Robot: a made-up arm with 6 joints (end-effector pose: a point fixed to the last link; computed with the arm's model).
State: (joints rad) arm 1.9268 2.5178 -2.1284 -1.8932 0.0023 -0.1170
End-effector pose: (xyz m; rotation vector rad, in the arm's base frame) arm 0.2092 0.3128 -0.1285 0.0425 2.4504 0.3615
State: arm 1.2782 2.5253 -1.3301 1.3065 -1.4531 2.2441
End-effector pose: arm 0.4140 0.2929 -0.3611 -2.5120 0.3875 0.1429
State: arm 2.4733 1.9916 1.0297 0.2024 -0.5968 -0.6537
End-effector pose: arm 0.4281 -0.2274 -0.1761 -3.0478 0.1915 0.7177
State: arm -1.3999 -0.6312 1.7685 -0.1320 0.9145 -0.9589
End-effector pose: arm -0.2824 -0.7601 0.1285 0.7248 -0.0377 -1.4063
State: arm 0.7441 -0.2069 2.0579 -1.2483 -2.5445 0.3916
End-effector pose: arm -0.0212 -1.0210 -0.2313 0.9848 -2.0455 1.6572
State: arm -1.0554 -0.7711 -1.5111 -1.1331 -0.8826 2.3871
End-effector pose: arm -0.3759 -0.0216 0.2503 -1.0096 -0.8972 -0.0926
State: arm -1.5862 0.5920 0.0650 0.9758 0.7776 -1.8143
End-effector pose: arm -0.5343 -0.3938 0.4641 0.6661 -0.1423 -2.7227
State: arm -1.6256 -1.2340 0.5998 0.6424 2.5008 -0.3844
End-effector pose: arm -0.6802 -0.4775 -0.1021 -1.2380 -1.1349 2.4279
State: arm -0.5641 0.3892 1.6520 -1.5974 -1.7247 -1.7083
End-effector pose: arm -0.0478 -0.3786 0.0563 -1.8701 -0.6309 -0.9979
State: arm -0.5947 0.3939 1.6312 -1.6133 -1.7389 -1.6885
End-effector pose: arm -0.0427 -0.3790 0.0517 -1.9068 -0.6165 -0.9625
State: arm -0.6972 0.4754 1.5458 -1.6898 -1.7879 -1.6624
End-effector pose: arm -0.0462 -0.3672 0.0453 -2.0465 -0.5847 -0.8217
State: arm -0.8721 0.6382 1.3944 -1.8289 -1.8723 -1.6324
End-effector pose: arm -0.0603 -0.3426 0.0410 -2.2623 -0.5618 -0.5490
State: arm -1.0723 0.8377 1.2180 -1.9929 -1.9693 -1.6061
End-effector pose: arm -0.0780 -0.3117 0.0431 -2.4547 -0.5833 -0.1953
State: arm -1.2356 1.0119 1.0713 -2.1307 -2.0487 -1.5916
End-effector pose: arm -0.0910 -0.2836 0.0485 -2.5569 -0.6394 0.1220
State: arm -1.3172 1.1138 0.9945 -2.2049 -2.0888 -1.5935
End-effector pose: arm -0.0984 -0.2662 0.0526 -2.5874 -0.6791 0.2966
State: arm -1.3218 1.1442 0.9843 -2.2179 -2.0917 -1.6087
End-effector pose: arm -0.1025 -0.2596 0.0549 -2.5917 -0.6789 0.3254
